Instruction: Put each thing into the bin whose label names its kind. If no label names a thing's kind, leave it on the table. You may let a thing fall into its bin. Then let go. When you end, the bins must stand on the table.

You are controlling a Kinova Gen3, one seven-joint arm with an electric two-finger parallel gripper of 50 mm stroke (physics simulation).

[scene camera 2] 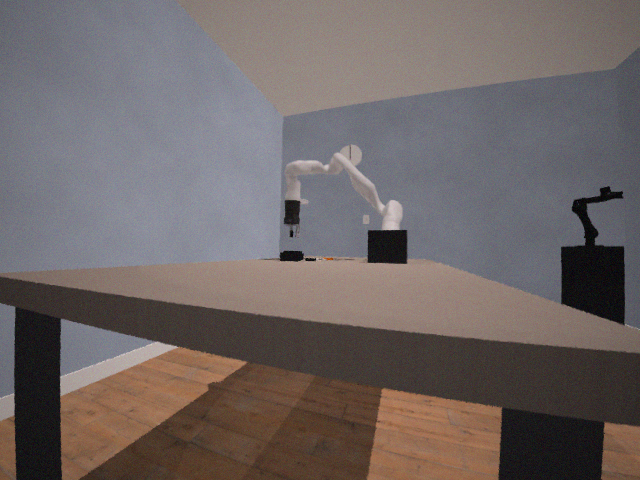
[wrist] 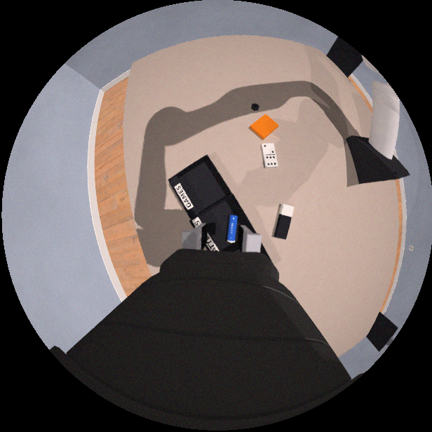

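My gripper is open and empty above the black bins. In the wrist view a blue battery shows inside the nearer bin, below and between the fingers. That bin's label is partly hidden by a finger; "S" and "ATT" can be read. The adjoining bin has the label "GAMES" and looks empty. A white domino, an orange block, a small black nut and a black and white eraser-like block lie on the table.
The arm's black base block stands on the table. The arm's shadow crosses the table around the bins. Another black arm stands on a separate pedestal at the right.
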